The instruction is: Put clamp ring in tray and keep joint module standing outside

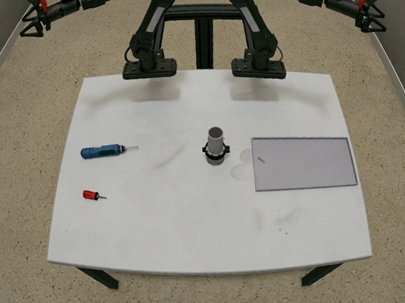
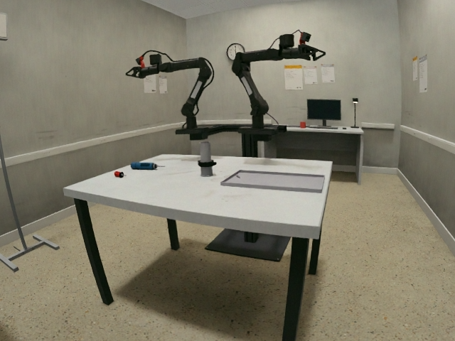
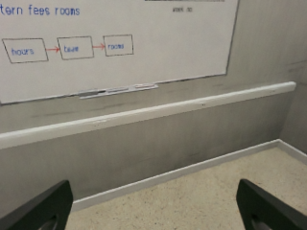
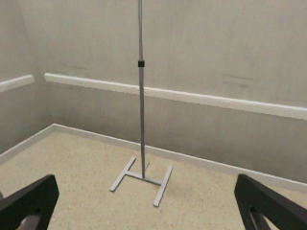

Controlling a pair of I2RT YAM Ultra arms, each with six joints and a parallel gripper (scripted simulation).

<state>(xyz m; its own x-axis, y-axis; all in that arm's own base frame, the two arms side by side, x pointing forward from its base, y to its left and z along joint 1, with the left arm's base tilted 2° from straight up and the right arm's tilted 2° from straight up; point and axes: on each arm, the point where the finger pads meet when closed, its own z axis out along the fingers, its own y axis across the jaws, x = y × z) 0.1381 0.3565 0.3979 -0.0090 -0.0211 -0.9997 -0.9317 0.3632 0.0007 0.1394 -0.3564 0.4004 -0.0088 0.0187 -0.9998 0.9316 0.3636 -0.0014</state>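
Observation:
My left hand is 15 cm short of the grey link tube, 54 cm to the left of it and 47 cm above it. Round my left hand: small grey pin: 15 cm ahead, 37 cm to the right, 57 cm below; then grey tray: 17 cm ahead, 19 cm to the right, 58 cm below; then black clamp ring: 15 cm ahead, 54 cm to the right, 52 cm below.

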